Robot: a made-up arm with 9 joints. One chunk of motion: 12 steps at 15 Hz.
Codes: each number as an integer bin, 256 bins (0 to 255) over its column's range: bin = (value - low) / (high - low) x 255, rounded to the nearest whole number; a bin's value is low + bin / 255 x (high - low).
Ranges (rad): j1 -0.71..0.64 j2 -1.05..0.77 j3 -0.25..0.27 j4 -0.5..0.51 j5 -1.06..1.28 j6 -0.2..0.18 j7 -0.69..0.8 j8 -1..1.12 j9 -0.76..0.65
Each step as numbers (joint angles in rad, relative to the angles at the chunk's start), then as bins.
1 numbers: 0.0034 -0.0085 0.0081 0.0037 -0.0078 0.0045 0.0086 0.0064 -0.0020
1 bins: 135 146 127 127 115 137 120 121 137
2 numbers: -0.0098 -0.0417 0.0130 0.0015 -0.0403 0.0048 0.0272 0.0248 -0.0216
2 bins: 132 141 129 127 111 137 123 123 134
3 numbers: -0.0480 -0.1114 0.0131 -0.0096 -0.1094 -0.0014 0.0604 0.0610 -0.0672
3 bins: 125 132 129 124 104 133 128 128 125
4 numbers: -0.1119 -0.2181 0.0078 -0.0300 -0.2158 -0.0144 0.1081 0.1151 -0.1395
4 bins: 113 117 126 119 92 125 137 134 112
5 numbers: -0.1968 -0.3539 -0.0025 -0.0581 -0.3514 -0.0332 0.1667 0.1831 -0.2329
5 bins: 97 98 121 112 77 112 147 142 95
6 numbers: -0.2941 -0.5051 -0.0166 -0.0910 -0.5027 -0.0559 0.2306 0.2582 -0.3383
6 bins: 79 76 114 103 61 97 158 151 76
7 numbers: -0.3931 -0.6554 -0.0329 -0.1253 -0.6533 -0.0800 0.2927 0.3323 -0.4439
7 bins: 60 55 106 95 44 81 168 160 57
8 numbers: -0.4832 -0.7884 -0.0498 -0.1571 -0.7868 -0.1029 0.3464 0.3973 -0.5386
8 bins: 43 37 98 87 30 65 177 168 40
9 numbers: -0.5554 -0.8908 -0.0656 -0.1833 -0.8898 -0.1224 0.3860 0.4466 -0.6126
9 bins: 29 22 90 80 19 52 184 174 27
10 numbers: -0.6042 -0.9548 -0.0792 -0.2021 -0.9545 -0.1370 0.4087 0.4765 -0.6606
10 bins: 20 13 84 75 11 42 188 178 18
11 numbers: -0.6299 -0.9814 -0.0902 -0.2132 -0.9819 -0.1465 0.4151 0.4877 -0.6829
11 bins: 15 10 78 72 9 36 189 179 14
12 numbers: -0.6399 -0.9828 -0.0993 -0.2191 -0.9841 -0.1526 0.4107 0.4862 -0.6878
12 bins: 13 9 74 71 8 32 188 179 13
